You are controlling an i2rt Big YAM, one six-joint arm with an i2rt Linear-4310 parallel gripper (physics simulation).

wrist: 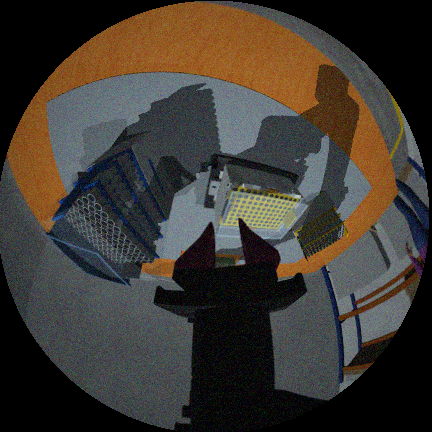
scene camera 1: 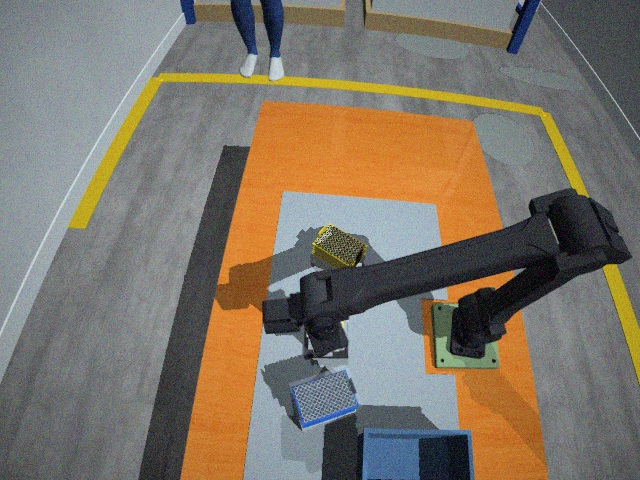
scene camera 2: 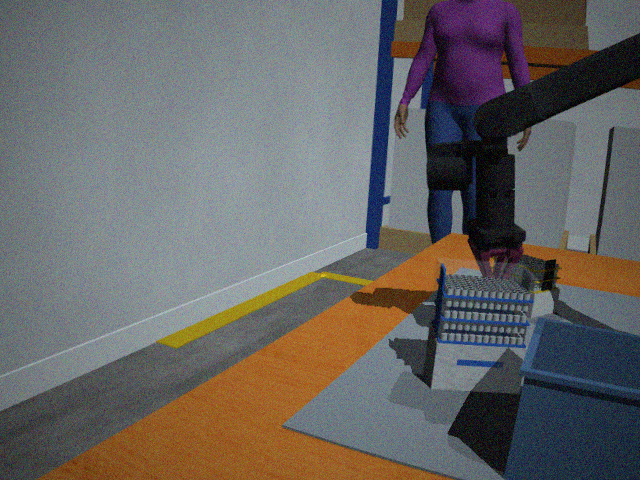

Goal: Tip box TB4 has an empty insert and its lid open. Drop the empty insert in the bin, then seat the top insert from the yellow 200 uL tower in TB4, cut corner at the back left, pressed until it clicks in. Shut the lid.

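Tip box TB4 (wrist: pixel 296 218) stands under my gripper, with a yellow insert (wrist: pixel 260 210) with rows of open holes at its top; I see no tips in it. In scene camera 1 the wrist mostly covers the box; its lid is hard to make out. The yellow tower (scene camera 1: pixel 338 245) (wrist: pixel 322 234) stands behind the box in scene camera 1, to its right in the wrist view. My gripper (wrist: pixel 225 223) (scene camera 2: pixel 497 271) is open and empty, its fingertips apart above the box's near edge in the wrist view. The blue bin (scene camera 1: pixel 417 431) (scene camera 2: pixel 578 383) stands at the front.
A blue tower (scene camera 1: pixel 324 397) (scene camera 2: pixel 485 315) (wrist: pixel 112 225) of stacked inserts stands between the box and the bin. A dark frame (wrist: pixel 255 166) borders the box's far side in the wrist view. The arm's green base plate (scene camera 1: pixel 440 356) is at the right. A person (scene camera 2: pixel 467 56) stands beyond the table.
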